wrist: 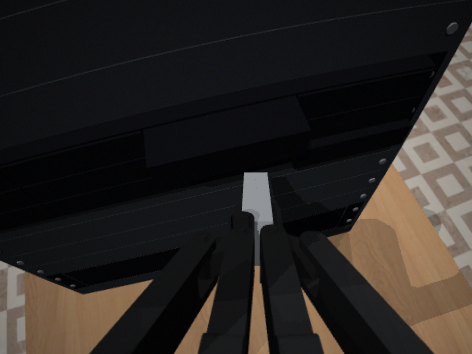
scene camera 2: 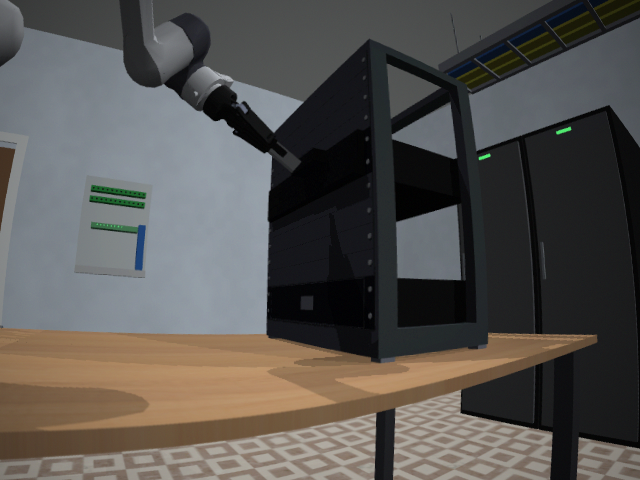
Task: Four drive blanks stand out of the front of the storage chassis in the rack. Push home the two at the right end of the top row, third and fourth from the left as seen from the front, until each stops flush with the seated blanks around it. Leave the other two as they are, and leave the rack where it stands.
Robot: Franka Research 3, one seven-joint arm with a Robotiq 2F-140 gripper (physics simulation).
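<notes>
The dark storage chassis [scene camera 2: 343, 162] [wrist: 370, 97] is a band across the front of the rack [scene camera 2: 381, 217] [wrist: 115, 65]. A wide black block of drive blank [scene camera 2: 316, 155] [wrist: 227, 131] stands out of its upper part; whether it is one blank or two side by side cannot be told. To its right in the wrist view the top-row face lies further back. A thin ledge [wrist: 362, 135] shows lower at the right. My gripper [scene camera 2: 290, 161] [wrist: 255, 190] is shut and empty, its light tip in front of the chassis, just below the block in the wrist view. Contact cannot be told.
The rack stands on a wooden table [scene camera 2: 206, 392] [wrist: 115, 317]. Blank panels [scene camera 2: 320, 248] fill the rack front below the chassis, with a labelled black unit [scene camera 2: 336, 304] at the bottom. Dark cabinets [scene camera 2: 573, 248] stand behind at the right. A cable tray [scene camera 2: 542, 43] hangs overhead.
</notes>
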